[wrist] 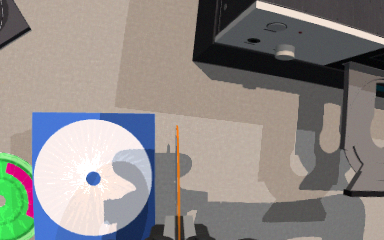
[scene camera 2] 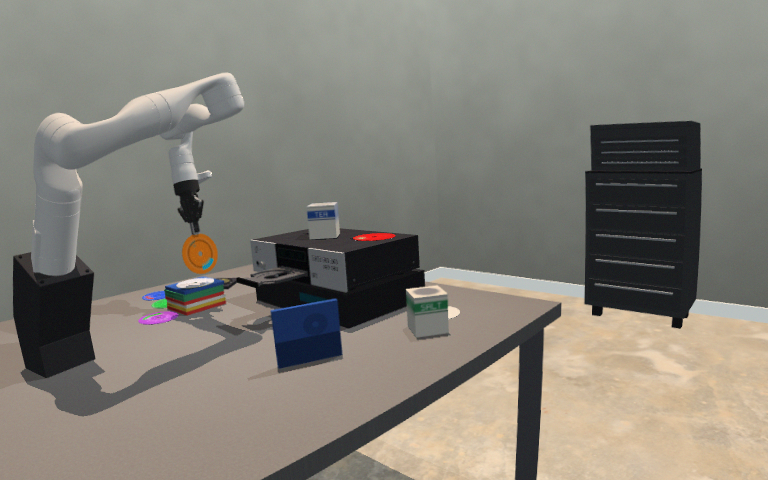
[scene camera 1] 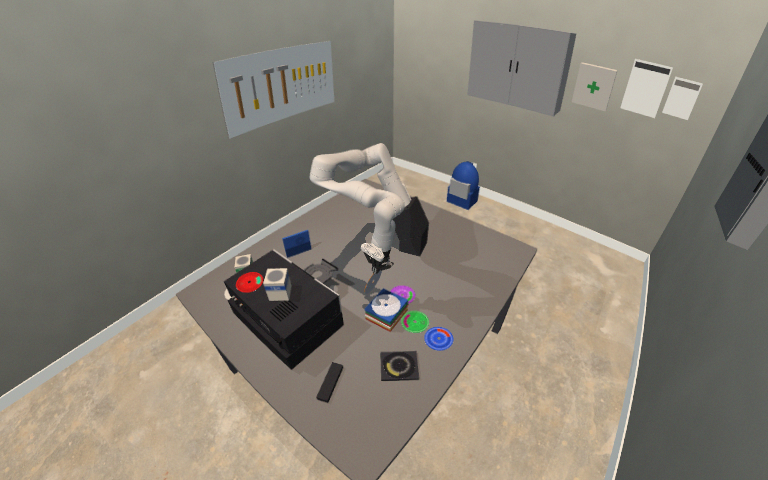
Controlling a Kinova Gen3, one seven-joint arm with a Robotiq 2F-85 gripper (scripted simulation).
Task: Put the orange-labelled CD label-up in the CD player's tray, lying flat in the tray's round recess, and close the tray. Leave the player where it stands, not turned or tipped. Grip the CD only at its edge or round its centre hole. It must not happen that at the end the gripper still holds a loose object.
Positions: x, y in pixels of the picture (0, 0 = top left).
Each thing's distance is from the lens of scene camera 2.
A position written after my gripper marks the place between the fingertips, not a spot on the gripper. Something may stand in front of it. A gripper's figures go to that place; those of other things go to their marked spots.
my gripper [scene camera 2: 196, 234]: 1.51 m
black CD player [scene camera 2: 342, 263]: 1.19 m
